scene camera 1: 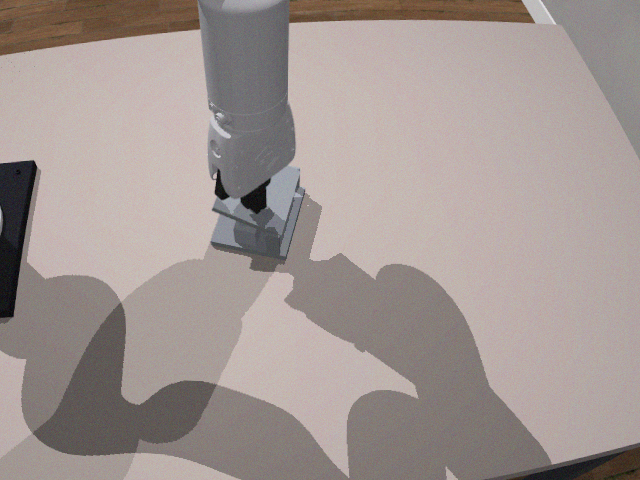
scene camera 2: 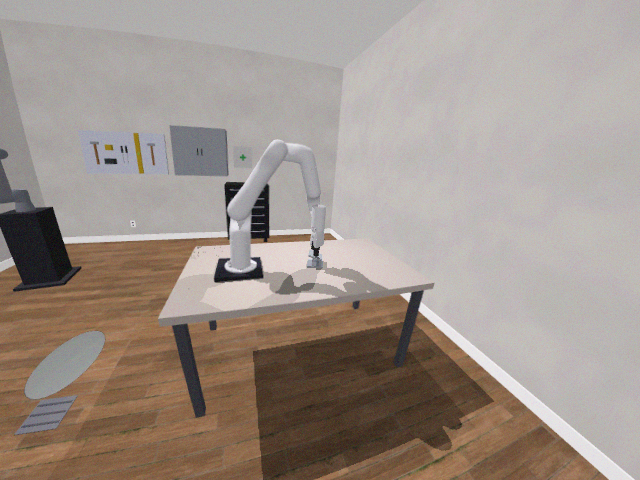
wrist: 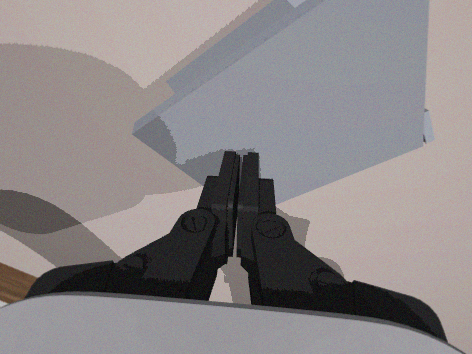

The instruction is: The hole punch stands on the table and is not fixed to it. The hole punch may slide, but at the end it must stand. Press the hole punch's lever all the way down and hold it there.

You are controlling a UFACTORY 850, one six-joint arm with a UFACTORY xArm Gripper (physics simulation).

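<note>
The grey-blue hole punch (scene camera 1: 248,245) (scene camera 2: 314,263) stands upright on the table. Its lever (scene camera 1: 284,193) (wrist: 310,90) is a flat plate that slants over the base, with a wedge-shaped gap at the side facing scene camera 1. My gripper (scene camera 1: 257,210) (scene camera 2: 315,253) (wrist: 241,176) is shut and empty, pointing down. Its fingertips are at the lever's top face, near one edge in the wrist view. Their shadow on the plate meets the tips, so they touch it or are very close; contact itself cannot be told for sure. The gripper body hides part of the lever in the scene camera 1 view.
The arm's black base plate (scene camera 1: 15,242) (scene camera 2: 222,271) stands on the table (scene camera 1: 439,155) (scene camera 2: 361,258), to the left of the hole punch. The arm's shadows fall across the table beside the punch. A wall (scene camera 2: 465,155) rises beyond the table's right side.
</note>
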